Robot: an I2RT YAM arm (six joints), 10 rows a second.
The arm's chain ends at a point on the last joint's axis. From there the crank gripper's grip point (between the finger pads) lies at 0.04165 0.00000 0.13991 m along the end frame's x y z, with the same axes.
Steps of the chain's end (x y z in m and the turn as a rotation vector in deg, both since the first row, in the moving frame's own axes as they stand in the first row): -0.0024, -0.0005, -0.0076, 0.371, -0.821, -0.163; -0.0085, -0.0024, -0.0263, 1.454, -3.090, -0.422; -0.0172, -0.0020, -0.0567, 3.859, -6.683, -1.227; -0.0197, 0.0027, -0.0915, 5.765, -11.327, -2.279; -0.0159, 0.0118, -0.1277, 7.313, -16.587, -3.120; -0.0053, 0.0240, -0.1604, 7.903, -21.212, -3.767; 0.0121, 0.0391, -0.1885, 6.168, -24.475, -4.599; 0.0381, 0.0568, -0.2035, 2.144, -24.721, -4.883; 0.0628, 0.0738, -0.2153, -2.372, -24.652, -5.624; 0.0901, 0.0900, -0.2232, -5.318, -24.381, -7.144; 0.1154, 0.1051, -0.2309, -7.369, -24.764, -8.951; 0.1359, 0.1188, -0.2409, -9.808, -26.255, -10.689
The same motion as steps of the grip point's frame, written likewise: -0.0044, -0.0015, -0.0070, 0.371, -0.821, -0.163; -0.0161, -0.0063, -0.0243, 1.454, -3.090, -0.422; -0.0339, -0.0123, -0.0532, 3.859, -6.683, -1.227; -0.0482, -0.0128, -0.0868, 5.765, -11.327, -2.279; -0.0580, -0.0077, -0.1229, 7.313, -16.587, -3.120; -0.0593, 0.0032, -0.1563, 7.903, -21.212, -3.767; -0.0502, 0.0227, -0.1848, 6.168, -24.475, -4.599; -0.0245, 0.0505, -0.1991, 2.144, -24.721, -4.883; 0.0008, 0.0787, -0.2107, -2.372, -24.652, -5.624; 0.0294, 0.1020, -0.2189, -5.318, -24.381, -7.144; 0.0543, 0.1219, -0.2271, -7.369, -24.764, -8.951; 0.0719, 0.1417, -0.2384, -9.808, -26.255, -10.689
